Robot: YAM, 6 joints.
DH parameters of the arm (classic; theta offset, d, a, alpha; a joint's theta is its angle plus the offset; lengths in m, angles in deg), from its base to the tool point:
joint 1: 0 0.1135 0.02 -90
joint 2: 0 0 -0.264 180
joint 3: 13.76 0 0.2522 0
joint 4: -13.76 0 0.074 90
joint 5: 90 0 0 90
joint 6: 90 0.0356 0 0
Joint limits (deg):
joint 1: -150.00..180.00
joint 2: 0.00..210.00
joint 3: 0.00..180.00
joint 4: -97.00..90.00
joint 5: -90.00..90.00
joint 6: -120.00..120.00
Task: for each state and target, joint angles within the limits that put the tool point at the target. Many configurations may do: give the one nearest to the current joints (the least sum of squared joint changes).
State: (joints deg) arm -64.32 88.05 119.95 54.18 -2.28 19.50
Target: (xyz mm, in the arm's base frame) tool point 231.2 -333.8 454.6
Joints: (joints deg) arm -55.58 100.94 89.82 51.03 -3.31 19.50
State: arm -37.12 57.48 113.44 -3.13 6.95 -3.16
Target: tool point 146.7 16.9 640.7
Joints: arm 5.77 68.88 111.69 -2.79 -3.31 -3.16
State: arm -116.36 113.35 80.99 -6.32 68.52 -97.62
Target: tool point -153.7 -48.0 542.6
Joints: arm -150.00 61.93 90.12 -7.72 82.32 -97.62
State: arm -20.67 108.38 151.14 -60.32 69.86 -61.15
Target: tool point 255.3 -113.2 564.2
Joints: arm -17.01 101.63 148.72 -66.20 70.51 -61.15
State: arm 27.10 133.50 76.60 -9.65 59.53 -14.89
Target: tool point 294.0 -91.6 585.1
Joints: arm -11.62 92.85 119.20 3.13 58.94 -14.89
